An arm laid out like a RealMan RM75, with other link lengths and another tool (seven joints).
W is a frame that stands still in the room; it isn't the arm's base.
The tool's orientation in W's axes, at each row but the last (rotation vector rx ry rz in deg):
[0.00, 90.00, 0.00]
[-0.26, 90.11, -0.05]
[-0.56, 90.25, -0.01]
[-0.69, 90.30, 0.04]
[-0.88, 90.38, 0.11]
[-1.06, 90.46, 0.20]
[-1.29, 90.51, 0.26]
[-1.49, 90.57, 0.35]
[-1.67, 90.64, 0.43]
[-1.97, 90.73, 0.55]
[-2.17, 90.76, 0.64]
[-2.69, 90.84, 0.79]
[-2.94, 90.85, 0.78]
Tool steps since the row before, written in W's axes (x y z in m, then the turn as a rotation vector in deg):
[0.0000, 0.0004, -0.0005, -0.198, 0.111, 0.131]
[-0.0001, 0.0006, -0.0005, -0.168, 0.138, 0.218]
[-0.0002, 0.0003, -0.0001, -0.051, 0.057, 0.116]
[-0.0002, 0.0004, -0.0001, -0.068, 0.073, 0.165]
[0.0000, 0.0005, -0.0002, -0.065, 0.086, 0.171]
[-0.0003, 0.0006, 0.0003, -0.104, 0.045, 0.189]
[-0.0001, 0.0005, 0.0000, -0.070, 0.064, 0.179]
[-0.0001, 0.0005, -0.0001, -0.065, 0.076, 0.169]
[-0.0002, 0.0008, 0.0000, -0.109, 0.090, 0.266]
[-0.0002, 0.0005, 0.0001, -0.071, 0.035, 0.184]
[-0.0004, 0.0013, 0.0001, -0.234, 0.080, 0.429]
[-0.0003, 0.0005, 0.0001, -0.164, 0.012, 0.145]
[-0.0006, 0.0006, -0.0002, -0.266, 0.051, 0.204]
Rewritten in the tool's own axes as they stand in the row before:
[0.0005, 0.0004, 0.0000, -0.131, 0.111, -0.198]
[0.0005, 0.0006, -0.0001, -0.218, 0.138, -0.168]
[0.0001, 0.0003, -0.0002, -0.116, 0.057, -0.051]
[0.0001, 0.0004, -0.0002, -0.165, 0.072, -0.068]
[0.0002, 0.0005, 0.0000, -0.171, 0.085, -0.065]
[-0.0003, 0.0006, -0.0003, -0.189, 0.045, -0.105]
[0.0000, 0.0005, -0.0001, -0.179, 0.063, -0.071]
[0.0001, 0.0005, -0.0001, -0.169, 0.075, -0.065]
[0.0000, 0.0008, -0.0002, -0.266, 0.089, -0.110]
[-0.0001, 0.0005, -0.0002, -0.184, 0.034, -0.072]
[-0.0001, 0.0013, -0.0004, -0.427, 0.080, -0.237]
[-0.0001, 0.0005, -0.0003, -0.143, 0.015, -0.166]
[0.0002, 0.0006, -0.0006, -0.201, 0.057, -0.267]

